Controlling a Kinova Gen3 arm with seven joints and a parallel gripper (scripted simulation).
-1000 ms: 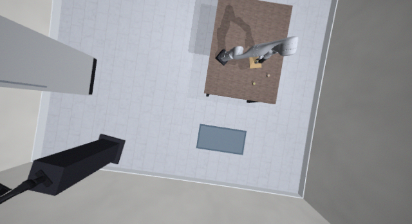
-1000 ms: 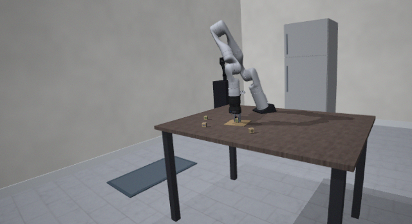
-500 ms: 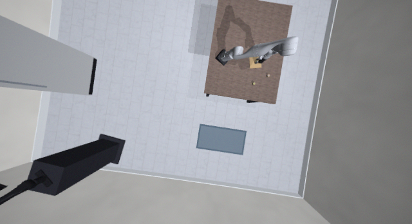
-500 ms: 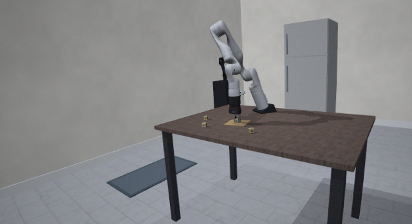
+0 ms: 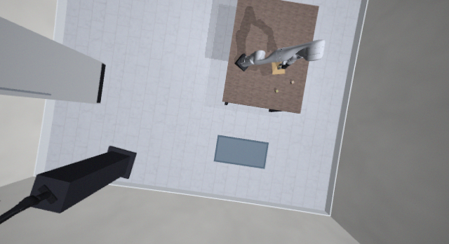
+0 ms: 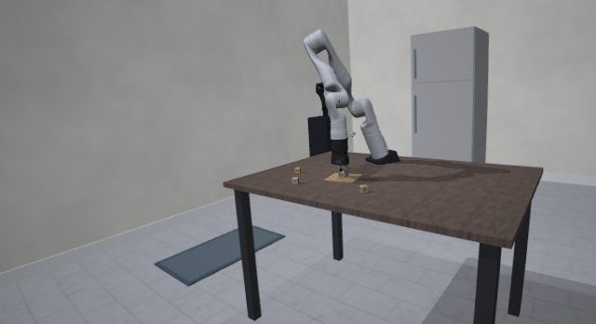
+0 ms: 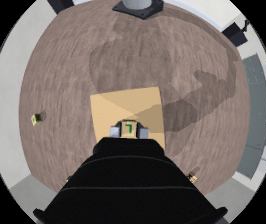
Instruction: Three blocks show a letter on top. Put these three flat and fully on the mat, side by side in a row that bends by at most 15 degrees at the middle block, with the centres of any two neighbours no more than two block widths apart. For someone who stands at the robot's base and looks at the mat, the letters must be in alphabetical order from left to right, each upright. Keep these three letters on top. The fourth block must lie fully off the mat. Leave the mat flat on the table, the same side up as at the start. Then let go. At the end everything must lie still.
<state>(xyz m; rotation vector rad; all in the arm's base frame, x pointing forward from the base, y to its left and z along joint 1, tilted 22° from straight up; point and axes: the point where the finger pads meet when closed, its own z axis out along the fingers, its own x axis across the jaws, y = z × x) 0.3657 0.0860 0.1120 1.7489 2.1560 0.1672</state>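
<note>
Now: hand 2 cm above the mat. The rest, counted from my hand: tan block 19 cm ahead, 12 cm to the right, 1 cm below.
</note>
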